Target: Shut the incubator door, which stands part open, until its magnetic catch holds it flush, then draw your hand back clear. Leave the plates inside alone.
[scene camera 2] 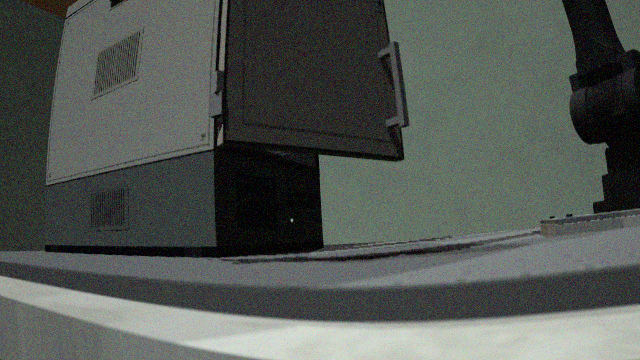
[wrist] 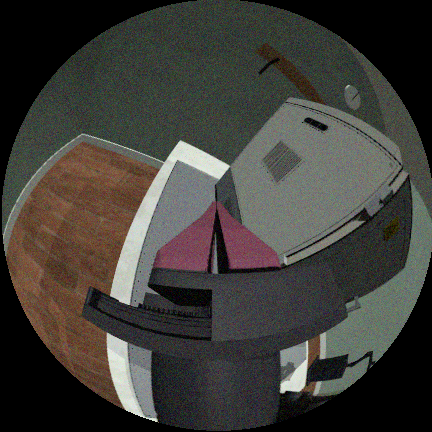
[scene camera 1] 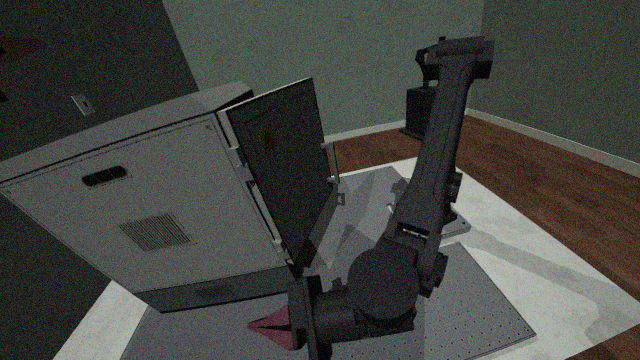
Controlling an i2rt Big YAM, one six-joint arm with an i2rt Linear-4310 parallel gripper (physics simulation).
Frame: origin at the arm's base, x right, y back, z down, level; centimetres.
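Seen in the pictures: gripper, between the fingertips: (wrist: 215, 206) (scene camera 1: 250, 325); arm's base, origin of its link: (scene camera 2: 637, 208).
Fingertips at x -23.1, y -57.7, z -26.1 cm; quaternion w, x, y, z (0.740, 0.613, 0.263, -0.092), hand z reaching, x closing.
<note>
Offsets run from my fingertips to a thing's middle. "pt": to the spot under its first point. Level surfaces: height alone.
The incubator (scene camera 1: 220, 235) (scene camera 2: 170, 110) (wrist: 330, 185) stands with its light side panel in view. Its dark door (scene camera 1: 280, 175) (scene camera 2: 310, 75) (wrist: 370, 255) is swung well open from the hinges at the panel's front edge. The door handle @[pt dx +36.9, dy +26.8, dz +1.0 cm] (scene camera 1: 335, 162) (scene camera 2: 401, 85) (wrist: 354, 304) is on the door's free edge. My gripper (scene camera 1: 251, 326) (wrist: 215, 206) is shut and empty, its pink fingertips together. In scene camera 1 it is low on the hinge side, outside the door, pointing left past the incubator's base. It does not show in scene camera 2. The plates are hidden.
The arm's links (scene camera 1: 442, 135) (scene camera 2: 600, 95) rise to the right of the door. The arm's base plate (scene camera 1: 457, 229) (scene camera 2: 590, 225) sits on the perforated grey board @[dz +27.8 cm] (scene camera 1: 475, 300) (wrist: 187, 190), which lies on the white table @[dz +29.1 cm] (scene camera 1: 525, 260) (wrist: 122, 270). The incubator's dark base @[pt dx +31.2, dy +6.3, dz +19.9 cm] (scene camera 2: 270, 200) is under the open door.
</note>
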